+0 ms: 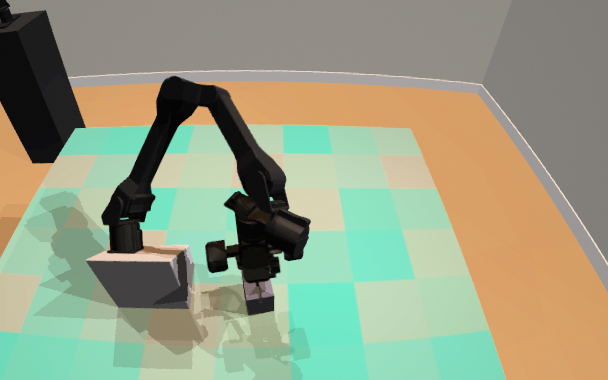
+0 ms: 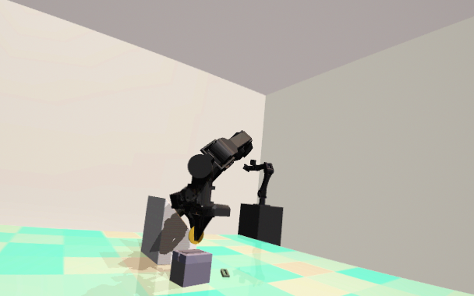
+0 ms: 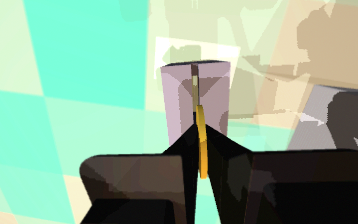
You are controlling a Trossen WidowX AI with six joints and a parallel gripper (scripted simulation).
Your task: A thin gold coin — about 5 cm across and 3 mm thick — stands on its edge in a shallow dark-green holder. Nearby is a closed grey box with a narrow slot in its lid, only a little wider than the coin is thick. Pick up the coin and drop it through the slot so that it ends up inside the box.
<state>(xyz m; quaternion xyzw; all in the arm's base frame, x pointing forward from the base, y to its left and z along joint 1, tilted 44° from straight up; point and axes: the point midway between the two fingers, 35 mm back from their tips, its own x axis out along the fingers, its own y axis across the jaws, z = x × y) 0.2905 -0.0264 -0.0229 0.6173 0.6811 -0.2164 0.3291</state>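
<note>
Right now the gold coin is 10 mm above my gripper tip.
</note>
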